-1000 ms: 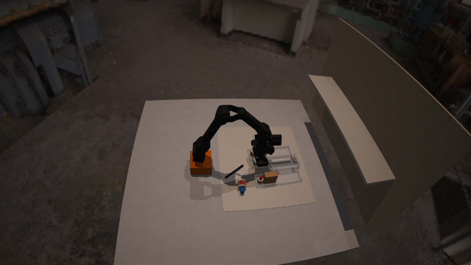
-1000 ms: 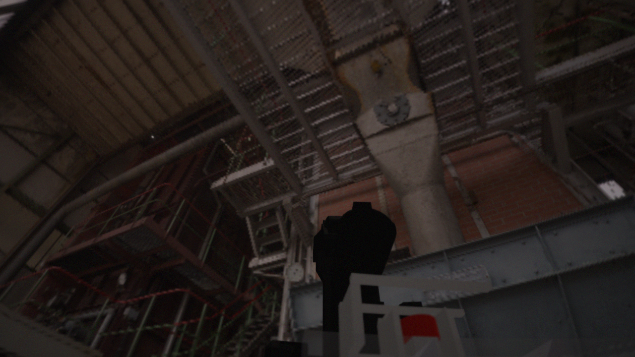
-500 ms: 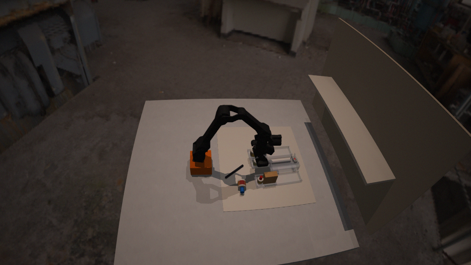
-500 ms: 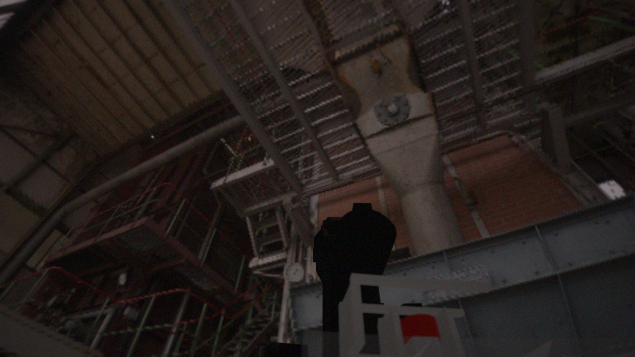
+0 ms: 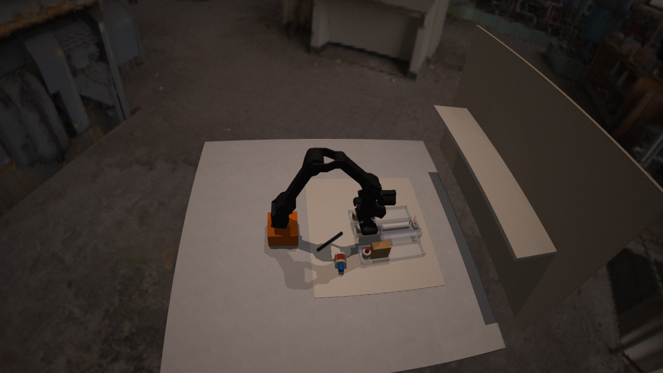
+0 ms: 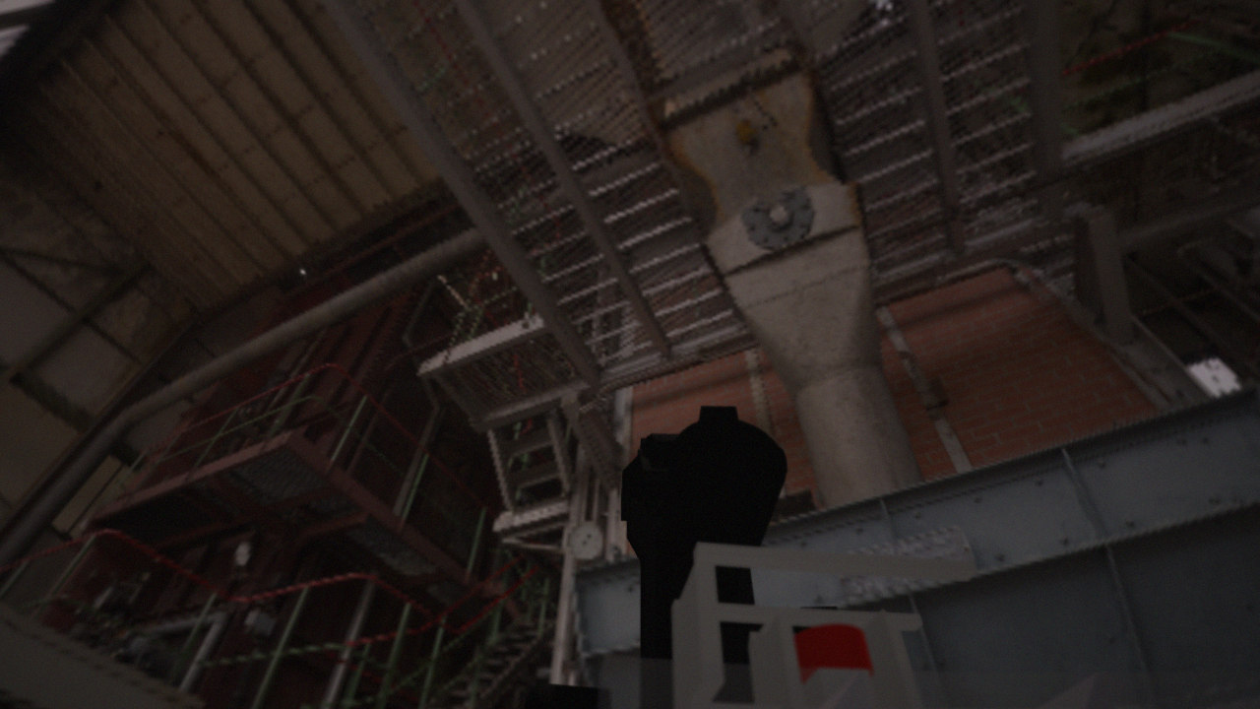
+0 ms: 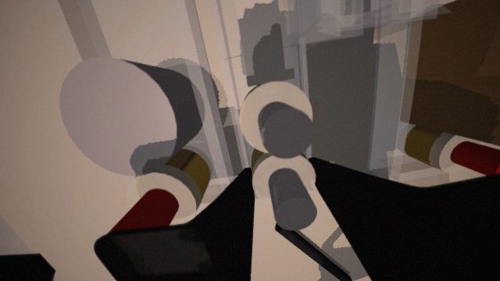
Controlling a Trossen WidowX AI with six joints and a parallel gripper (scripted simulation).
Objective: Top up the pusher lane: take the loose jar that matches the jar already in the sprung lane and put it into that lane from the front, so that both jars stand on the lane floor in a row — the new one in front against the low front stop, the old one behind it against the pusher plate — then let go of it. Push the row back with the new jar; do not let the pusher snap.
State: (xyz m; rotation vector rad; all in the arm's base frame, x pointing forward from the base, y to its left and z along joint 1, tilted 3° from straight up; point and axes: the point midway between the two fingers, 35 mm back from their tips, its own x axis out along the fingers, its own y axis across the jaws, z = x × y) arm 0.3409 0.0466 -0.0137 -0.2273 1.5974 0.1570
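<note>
Right now the grey cylinder is 30 mm ahead of my gripper tip and 90 mm to the left of it. From my gripper tip the other things lie so: pusher plate 150 mm ahead, 10 mm to the left, 20 mm above; then brown box 80 mm ahead, 110 mm to the right, 10 mm above; then black rod 130 mm behind, 70 mm to the right, 30 mm below.
</note>
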